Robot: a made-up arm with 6 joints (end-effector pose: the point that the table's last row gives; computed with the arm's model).
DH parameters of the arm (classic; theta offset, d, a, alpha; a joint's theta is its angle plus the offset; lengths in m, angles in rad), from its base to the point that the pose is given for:
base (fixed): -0.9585 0 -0.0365 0
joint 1: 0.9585 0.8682 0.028 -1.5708
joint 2: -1.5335 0 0.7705 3.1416
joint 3: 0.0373 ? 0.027 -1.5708
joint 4: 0 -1.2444 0.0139 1.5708
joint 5: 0 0.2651 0.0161 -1.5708
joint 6: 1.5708 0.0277 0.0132 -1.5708
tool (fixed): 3.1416 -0.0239 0 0
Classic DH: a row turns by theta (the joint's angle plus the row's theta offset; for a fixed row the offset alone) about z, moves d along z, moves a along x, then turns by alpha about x.
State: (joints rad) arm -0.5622 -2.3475 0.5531 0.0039 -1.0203 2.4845
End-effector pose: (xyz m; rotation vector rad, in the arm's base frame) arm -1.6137 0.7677 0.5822 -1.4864 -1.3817 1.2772
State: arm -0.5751 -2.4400 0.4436 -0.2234 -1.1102 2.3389
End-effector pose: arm -1.5469 0.7542 0.6074 -1.2812 -1.2988 1.6463
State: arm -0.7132 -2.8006 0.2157 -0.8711 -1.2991 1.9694
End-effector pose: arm -1.2268 0.8699 0.4427 -0.7693 -0.7426 2.3255
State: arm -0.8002 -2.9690 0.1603 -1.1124 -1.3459 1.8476
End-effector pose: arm -1.0501 0.9339 0.3053 -0.6202 -0.4260 2.4119
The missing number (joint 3, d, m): -0.0361
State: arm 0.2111 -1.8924 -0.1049 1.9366 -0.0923 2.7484
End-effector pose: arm -1.2641 -0.0963 1.7802 -1.4454 -0.3771 0.0040
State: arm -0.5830 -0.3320 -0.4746 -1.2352 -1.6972 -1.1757
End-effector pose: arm 0.8002 -0.6212 1.1979 -0.1899 0.4820 2.7288
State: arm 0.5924 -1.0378 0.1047 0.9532 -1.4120 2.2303
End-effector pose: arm -0.2619 -0.2271 2.5110 0.4222 -0.4344 1.1601
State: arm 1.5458 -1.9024 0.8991 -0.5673 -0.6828 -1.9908
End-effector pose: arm 0.1678 -1.8181 1.1428 -0.8434 -2.3364 1.0060
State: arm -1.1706 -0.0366 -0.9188 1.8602 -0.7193 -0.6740
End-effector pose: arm 0.5415 -0.8509 0.8418 0.1160 -1.4760 -0.6611
